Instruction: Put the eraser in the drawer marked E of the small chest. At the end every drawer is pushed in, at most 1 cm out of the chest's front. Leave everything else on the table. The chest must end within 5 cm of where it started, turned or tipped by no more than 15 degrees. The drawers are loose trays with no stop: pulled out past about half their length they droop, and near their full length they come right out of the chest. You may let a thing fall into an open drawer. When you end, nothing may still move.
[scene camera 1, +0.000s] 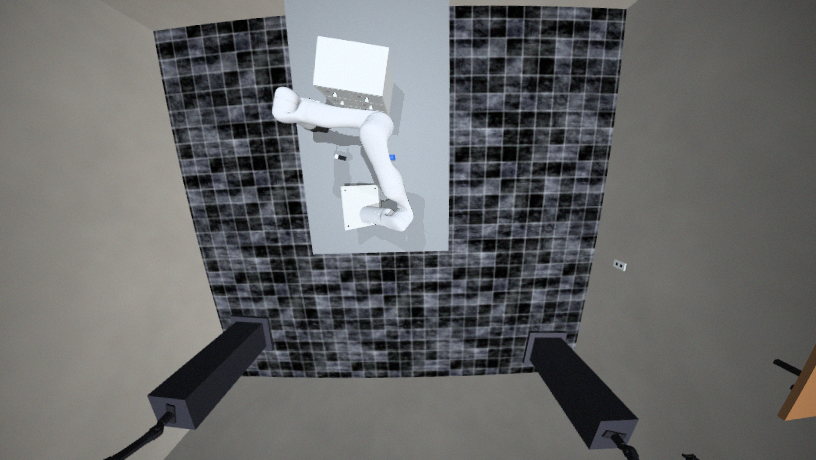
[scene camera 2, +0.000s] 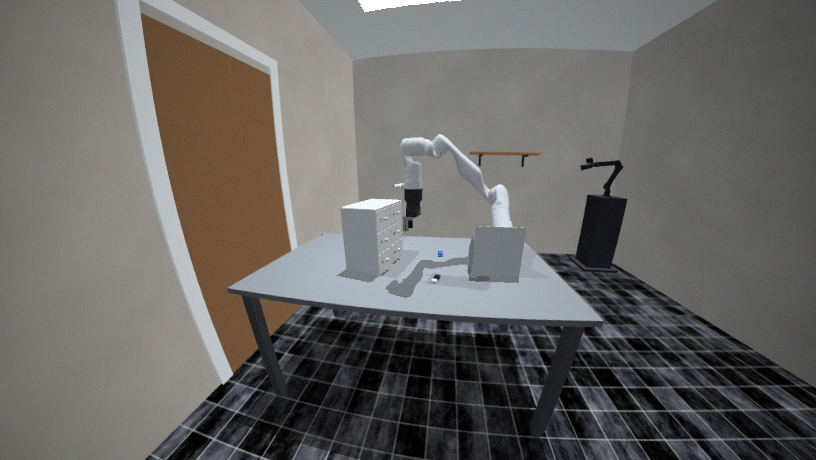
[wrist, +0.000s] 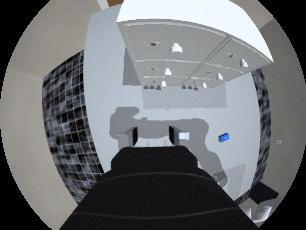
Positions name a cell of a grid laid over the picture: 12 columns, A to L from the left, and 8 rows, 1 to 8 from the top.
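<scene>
You'd see the gripper (wrist: G5) here, and there's a white chest (scene camera 1: F2) as well.
</scene>
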